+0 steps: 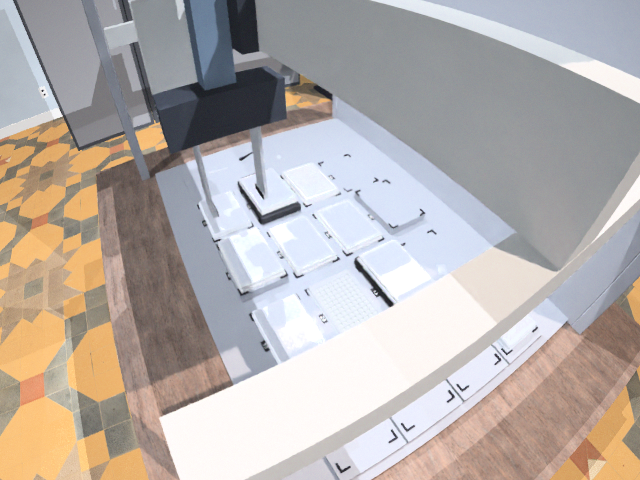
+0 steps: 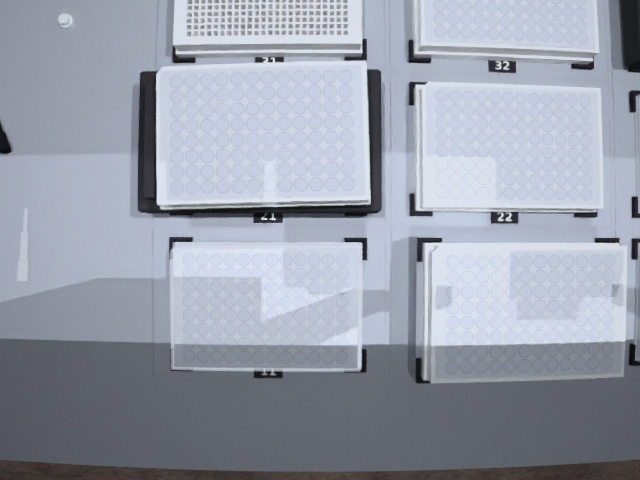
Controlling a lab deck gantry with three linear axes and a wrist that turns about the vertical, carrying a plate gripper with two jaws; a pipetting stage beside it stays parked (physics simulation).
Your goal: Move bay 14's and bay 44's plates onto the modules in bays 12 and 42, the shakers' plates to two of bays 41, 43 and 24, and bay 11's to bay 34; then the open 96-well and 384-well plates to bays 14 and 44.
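Places are measured from the robot's base along level axes (x ahead, y left, z up), in metres.
Pixels of known places: gripper, fingertip midpoint: [image 1: 237, 201]; robot's base at its link origin: [image 1: 198, 206] [image 2: 176, 365].
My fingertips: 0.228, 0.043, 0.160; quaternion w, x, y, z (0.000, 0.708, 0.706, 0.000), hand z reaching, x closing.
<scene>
Ahead of a thing's pixels: the offset from my fingertips to its top centre, as dx, dy, dz. "spot": to the spot under its first point.
My gripper [image 1: 238, 205] is open and empty, above the bay 11 plate @[-0.164, +0.000, -0.146] [image 1: 230, 218] [image 2: 266, 304] and the lidded plate @[-0.164, +0.108, -0.124] [image 1: 276, 190] [image 2: 263, 136] on the black shaker in bay 21. A lidded plate @[-0.001, +0.000, -0.127] [image 1: 253, 258] [image 2: 527, 310] sits on the bay 12 module. The bay 42 module @[-0.003, +0.325, -0.138] [image 1: 390, 206] is bare. The other shaker @[spot: +0.127, +0.169, -0.135] [image 1: 364, 269] carries a lidded plate @[+0.163, +0.212, -0.124] [image 1: 395, 268]. The open 384-well plate @[-0.164, +0.214, -0.146] [image 1: 310, 181] [image 2: 266, 20] is in bay 31, and the open 96-well plate @[+0.164, +0.107, -0.146] [image 1: 345, 302] in bay 23. The bay 44 plate @[+0.328, +0.321, -0.132] [image 1: 516, 333] is at the right; bays 14, 24 and 34 show no plate.
Lidded plates stand in bay 22 @[spot: +0.007, +0.106, -0.146] [image 1: 302, 243] [image 2: 509, 144], bay 32 @[spot: +0.006, +0.211, -0.146] [image 1: 348, 224] [image 2: 506, 25] and bay 13 @[spot: +0.155, +0.003, -0.146] [image 1: 289, 325]. A pale beam [image 1: 361, 356] hides part of the deck. A thin white piece @[-0.337, +0.041, -0.153] [image 2: 22, 248] and a small white knob @[-0.312, +0.202, -0.156] [image 2: 65, 20] lie left of the bays.
</scene>
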